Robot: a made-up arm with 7 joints.
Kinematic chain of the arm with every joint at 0, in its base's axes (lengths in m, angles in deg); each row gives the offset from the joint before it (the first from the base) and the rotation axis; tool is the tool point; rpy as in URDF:
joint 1: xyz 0 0 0.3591 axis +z
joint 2: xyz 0 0 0 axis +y
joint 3: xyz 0 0 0.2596 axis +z
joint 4: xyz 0.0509 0 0 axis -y
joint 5: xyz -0.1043 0 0.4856 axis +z
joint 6: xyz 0 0 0 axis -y
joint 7: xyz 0.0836 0 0 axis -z
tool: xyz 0 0 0 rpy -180 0 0
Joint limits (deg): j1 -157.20..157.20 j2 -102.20..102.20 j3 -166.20..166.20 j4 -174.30..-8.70 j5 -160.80..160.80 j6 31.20..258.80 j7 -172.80..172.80
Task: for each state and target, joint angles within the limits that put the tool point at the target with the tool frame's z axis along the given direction. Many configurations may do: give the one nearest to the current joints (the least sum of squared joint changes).
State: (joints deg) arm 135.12 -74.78 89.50 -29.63 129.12 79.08 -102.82
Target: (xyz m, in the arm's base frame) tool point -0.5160 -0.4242 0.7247 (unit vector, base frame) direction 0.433 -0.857 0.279
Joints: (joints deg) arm 100.13 -43.53 88.13 -77.72 152.08 83.89 -102.82
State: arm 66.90 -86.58 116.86 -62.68 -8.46 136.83 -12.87
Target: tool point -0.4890 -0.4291 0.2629 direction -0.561 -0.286 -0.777
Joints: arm 59.92 -41.07 159.30 -103.04 5.53 179.24 -12.87
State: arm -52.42 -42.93 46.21 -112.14 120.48 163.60 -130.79
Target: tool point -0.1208 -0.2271 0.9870 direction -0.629 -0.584 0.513
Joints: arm -99.36 -15.95 -1.56 -64.20 98.48 210.63 -130.79
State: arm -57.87 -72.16 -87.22 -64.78 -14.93 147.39 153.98
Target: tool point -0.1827 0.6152 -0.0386 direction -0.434 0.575 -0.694
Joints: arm -93.66 -101.54 -141.08 -57.58 -2.35 189.95 153.98
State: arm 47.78 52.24 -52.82 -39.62 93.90 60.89 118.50
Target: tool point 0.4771 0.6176 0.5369 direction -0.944 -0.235 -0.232
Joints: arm 54.89 56.74 -21.79 -34.50 82.75 31.20 118.50
